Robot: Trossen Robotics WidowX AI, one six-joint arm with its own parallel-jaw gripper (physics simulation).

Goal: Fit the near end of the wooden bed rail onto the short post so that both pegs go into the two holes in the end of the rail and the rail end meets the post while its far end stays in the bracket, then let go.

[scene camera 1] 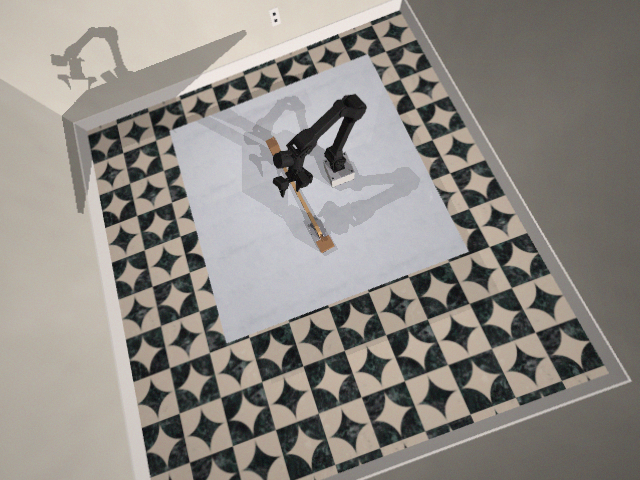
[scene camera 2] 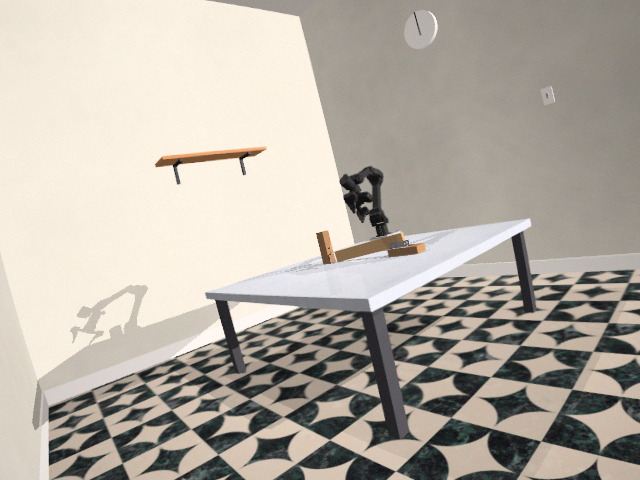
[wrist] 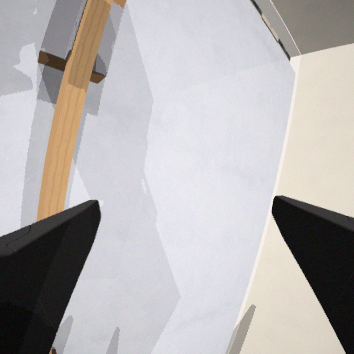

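Where they show: gripper, fingertip midpoint: (scene camera 1: 289, 194) (scene camera 2: 358, 218) (wrist: 187, 206); arm's base at its link origin: (scene camera 1: 337, 165) (scene camera 2: 383, 234).
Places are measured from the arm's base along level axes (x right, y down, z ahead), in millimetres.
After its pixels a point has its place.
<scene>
The wooden bed rail (scene camera 1: 306, 207) {x -163, y -10, z 227 mm} (scene camera 2: 364, 248) {x -82, y 25, z 250 mm} (wrist: 62, 140) {x -141, y -7, z 230 mm} slopes down toward an upright wooden post (scene camera 2: 324, 246) {x 169, y -19, z 301 mm}, which shows from above in the first scene view (scene camera 1: 272, 145) {x 171, y -100, z 280 mm}. Whether the rail end meets this post is too small to tell; pegs and holes are not clear. The rail's other end is raised beside a small wire-like bracket (scene camera 2: 399, 243) {x -301, y 31, z 220 mm} and a low wooden block (scene camera 1: 325, 244) {x -366, y 44, z 200 mm} (scene camera 2: 408, 250) {x -352, y 59, z 241 mm}. My gripper (scene camera 1: 289, 191) {x -119, y -133, z 276 mm} (scene camera 2: 358, 215) {x -119, y -133, z 276 mm} (wrist: 187, 206) {x -119, y -133, z 276 mm} is open and empty, above the table. In the wrist view the rail passes behind the left finger, outside the finger gap.
The arm's pale base (scene camera 1: 342, 178) {x -69, y 21, z -3 mm} stands on the white table (scene camera 1: 258, 289) {x -462, y 79, z 608 mm} (scene camera 2: 361, 281) {x -454, y 80, z 660 mm}, beside the rail. A brown crosspiece (wrist: 98, 78) {x -238, y 61, z 253 mm} shows under the rail in the wrist view. A wall shelf (scene camera 2: 211, 155) hangs away from the table. Shadows of the arm fall across the table.
</scene>
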